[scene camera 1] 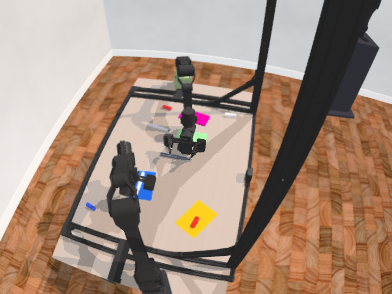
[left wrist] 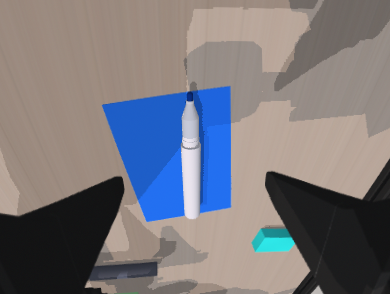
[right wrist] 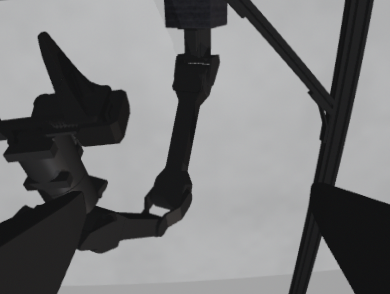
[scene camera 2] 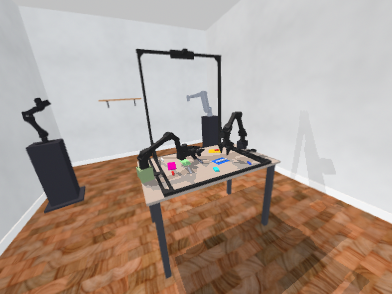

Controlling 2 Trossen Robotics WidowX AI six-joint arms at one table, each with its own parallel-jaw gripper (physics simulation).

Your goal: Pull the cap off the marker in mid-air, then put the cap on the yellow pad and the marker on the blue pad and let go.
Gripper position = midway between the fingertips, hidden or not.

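Observation:
You'd find my left gripper (left wrist: 195, 181) here, and my right gripper (scene camera 1: 180, 155), which is visible too at its own wrist as the gripper (right wrist: 199, 198). There's also a cyan block (left wrist: 267, 240), and in the right wrist view the block is out of frame. A white marker (left wrist: 190, 147) is here as well, though in the right wrist view the marker is out of frame.

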